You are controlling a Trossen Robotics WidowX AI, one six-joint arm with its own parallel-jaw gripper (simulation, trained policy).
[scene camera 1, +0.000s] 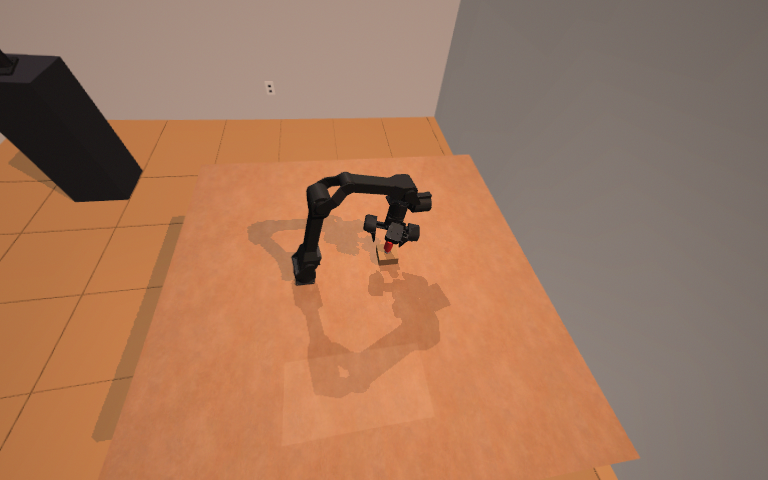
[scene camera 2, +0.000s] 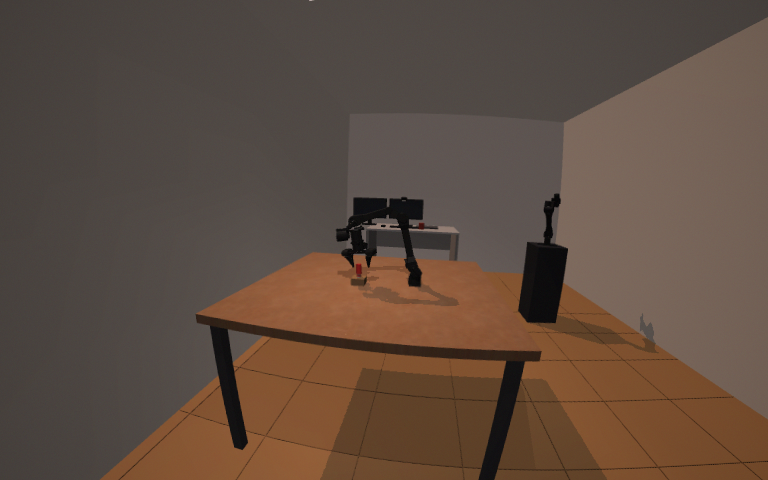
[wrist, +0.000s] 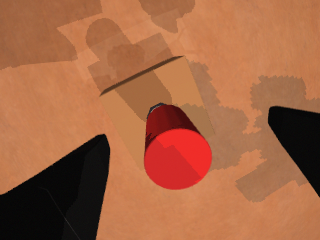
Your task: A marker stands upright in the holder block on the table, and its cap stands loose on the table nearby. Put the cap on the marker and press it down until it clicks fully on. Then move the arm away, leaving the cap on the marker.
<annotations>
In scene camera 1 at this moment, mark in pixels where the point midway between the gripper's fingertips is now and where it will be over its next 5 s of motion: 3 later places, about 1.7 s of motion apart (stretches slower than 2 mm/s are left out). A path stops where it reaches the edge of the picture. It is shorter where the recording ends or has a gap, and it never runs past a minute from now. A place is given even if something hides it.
My gripper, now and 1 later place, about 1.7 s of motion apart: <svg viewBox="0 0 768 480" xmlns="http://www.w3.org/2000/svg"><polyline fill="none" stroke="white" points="386,244 379,239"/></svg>
</annotations>
